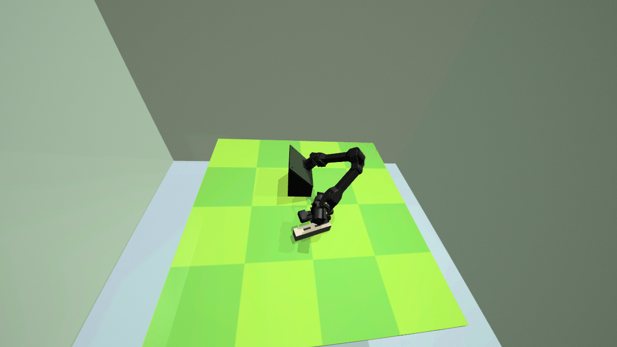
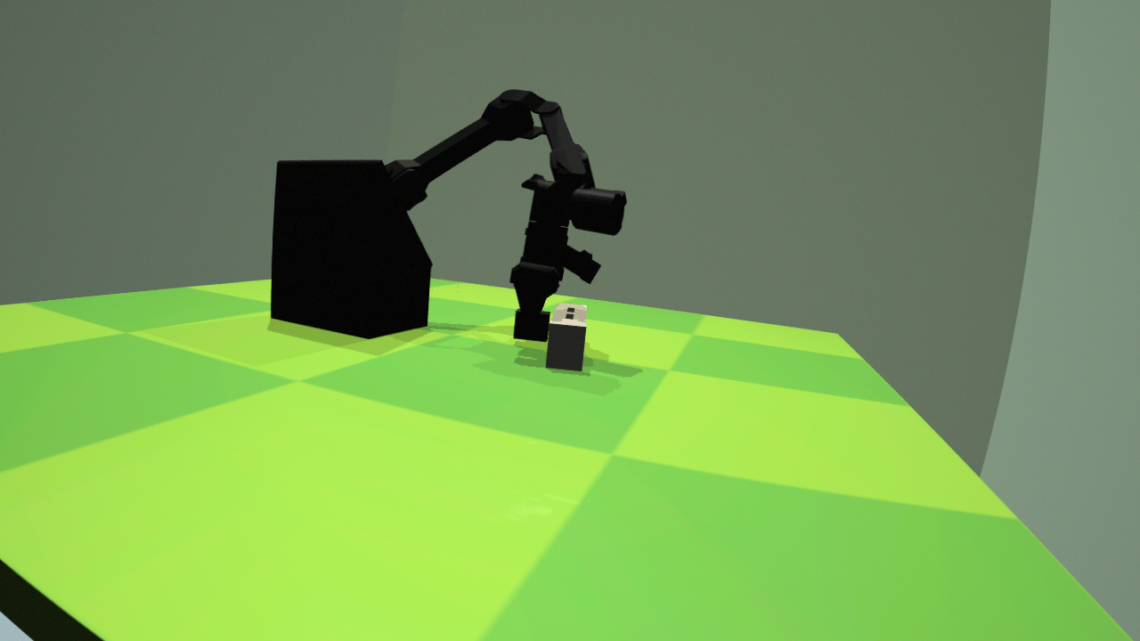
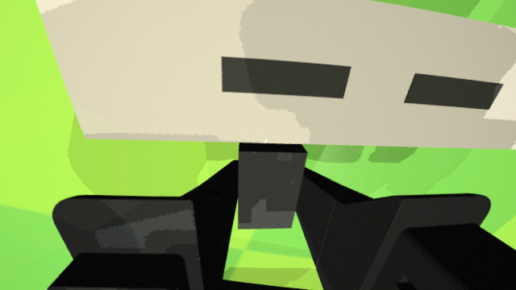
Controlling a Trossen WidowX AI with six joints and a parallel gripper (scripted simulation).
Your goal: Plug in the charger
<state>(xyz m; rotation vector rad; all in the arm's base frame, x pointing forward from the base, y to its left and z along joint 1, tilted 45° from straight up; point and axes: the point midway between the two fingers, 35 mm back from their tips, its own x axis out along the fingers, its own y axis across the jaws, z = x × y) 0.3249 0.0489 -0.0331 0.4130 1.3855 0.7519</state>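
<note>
Now: gripper tip 20 mm short of the charger and 10 mm below it.
</note>
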